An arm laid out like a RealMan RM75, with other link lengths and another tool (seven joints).
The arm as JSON. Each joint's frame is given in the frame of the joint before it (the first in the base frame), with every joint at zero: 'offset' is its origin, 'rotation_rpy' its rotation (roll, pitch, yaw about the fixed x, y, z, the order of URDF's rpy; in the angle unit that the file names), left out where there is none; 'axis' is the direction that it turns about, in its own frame. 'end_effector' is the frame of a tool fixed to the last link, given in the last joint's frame.
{
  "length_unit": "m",
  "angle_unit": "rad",
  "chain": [
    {
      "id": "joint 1",
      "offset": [
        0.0,
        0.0,
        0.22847
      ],
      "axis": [
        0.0,
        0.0,
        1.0
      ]
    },
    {
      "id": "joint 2",
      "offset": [
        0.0,
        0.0,
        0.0
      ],
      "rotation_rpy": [
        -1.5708,
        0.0,
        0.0
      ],
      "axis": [
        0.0,
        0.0,
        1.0
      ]
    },
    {
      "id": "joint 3",
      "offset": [
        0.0,
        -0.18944,
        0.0
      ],
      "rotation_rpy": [
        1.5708,
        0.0,
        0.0
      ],
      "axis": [
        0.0,
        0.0,
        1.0
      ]
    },
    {
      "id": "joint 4",
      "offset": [
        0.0,
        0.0,
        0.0
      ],
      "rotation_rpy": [
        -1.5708,
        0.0,
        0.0
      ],
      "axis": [
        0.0,
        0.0,
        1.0
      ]
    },
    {
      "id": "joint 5",
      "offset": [
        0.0,
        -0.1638,
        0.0
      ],
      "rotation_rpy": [
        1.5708,
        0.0,
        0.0
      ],
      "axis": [
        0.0,
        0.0,
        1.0
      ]
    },
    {
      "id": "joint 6",
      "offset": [
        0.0,
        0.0,
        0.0
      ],
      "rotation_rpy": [
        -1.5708,
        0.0,
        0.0
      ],
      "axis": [
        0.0,
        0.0,
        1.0
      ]
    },
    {
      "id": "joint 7",
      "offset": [
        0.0,
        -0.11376,
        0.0
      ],
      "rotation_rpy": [
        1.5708,
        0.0,
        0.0
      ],
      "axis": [
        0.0,
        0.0,
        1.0
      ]
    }
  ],
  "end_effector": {
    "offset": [
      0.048,
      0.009,
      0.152
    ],
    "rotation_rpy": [
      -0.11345,
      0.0,
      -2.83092
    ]
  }
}
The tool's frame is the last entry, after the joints.
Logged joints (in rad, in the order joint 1, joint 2, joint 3, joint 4, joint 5, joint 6, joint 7), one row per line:
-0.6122, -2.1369, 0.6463, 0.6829, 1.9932, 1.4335, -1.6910
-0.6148, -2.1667, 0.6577, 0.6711, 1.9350, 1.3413, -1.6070
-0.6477, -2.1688, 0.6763, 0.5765, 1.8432, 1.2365, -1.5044
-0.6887, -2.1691, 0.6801, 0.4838, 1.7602, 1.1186, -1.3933
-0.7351, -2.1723, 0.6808, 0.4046, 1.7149, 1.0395, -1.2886
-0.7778, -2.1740, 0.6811, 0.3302, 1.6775, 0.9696, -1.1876
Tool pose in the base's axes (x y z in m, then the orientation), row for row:
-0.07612, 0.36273, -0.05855, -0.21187, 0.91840, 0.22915, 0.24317
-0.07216, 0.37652, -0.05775, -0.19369, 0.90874, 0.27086, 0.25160
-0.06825, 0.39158, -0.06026, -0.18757, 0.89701, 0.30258, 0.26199
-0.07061, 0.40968, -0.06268, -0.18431, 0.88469, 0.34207, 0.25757
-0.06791, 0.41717, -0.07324, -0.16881, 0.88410, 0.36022, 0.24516
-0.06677, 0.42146, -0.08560, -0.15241, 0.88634, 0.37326, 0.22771
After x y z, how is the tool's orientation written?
As a quaternion, x y z w.
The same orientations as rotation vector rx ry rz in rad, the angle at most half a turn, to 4 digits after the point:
-0.5789, 2.5094, 0.6261
-0.5269, 2.4722, 0.7369
-0.5076, 2.4273, 0.8188
-0.4999, 2.3994, 0.9277
-0.4608, 2.4132, 0.9832
-0.4198, 2.4414, 1.0281

